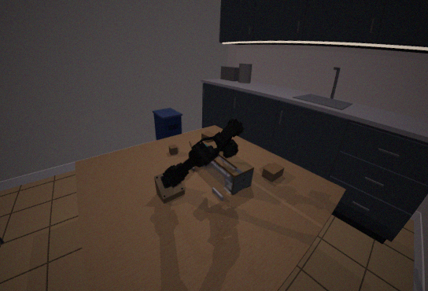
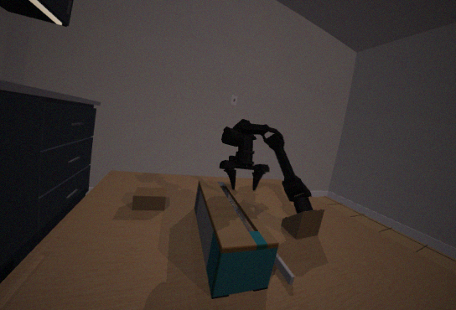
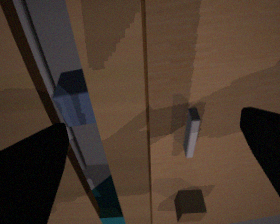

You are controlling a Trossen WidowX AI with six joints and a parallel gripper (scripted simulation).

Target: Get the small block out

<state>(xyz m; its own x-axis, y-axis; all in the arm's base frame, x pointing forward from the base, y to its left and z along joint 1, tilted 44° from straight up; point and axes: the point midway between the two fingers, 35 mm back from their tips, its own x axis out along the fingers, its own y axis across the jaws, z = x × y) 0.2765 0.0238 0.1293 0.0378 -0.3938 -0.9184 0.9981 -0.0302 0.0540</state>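
Now: gripper tip 40 mm short of the long box, 40 mm to the right of it and 100 mm above it. The rest, counted from my gripper tip: blue block: 50 mm ahead, 40 mm to the left, 70 mm below.
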